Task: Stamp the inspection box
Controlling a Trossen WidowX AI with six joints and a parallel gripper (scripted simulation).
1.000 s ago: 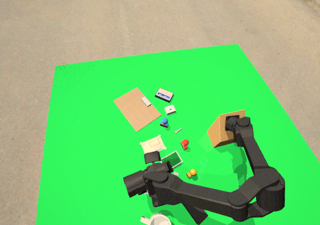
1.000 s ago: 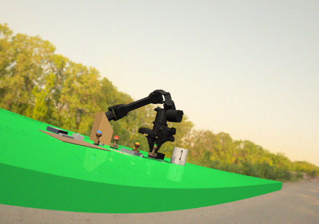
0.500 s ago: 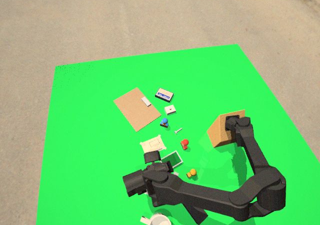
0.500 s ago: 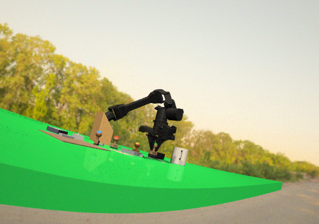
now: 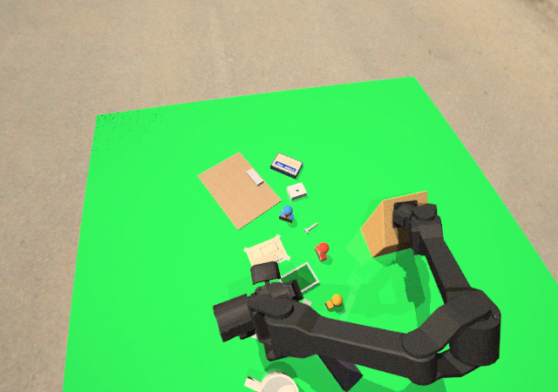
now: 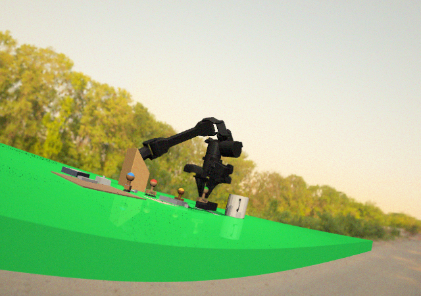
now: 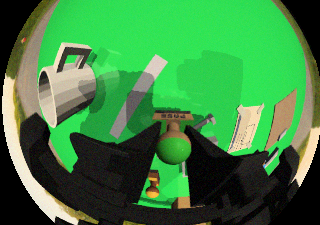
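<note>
Now: the ink pad 80 mm behind my gripper tip, 70 mm to the right of it and 40 mm below it. The rest, counted from my gripper tip: green-knobbed stamp: right at my gripper tip; mug: 150 mm to the left, 20 mm ahead, 10 mm below; strip: 60 mm to the left, 50 mm below.
</note>
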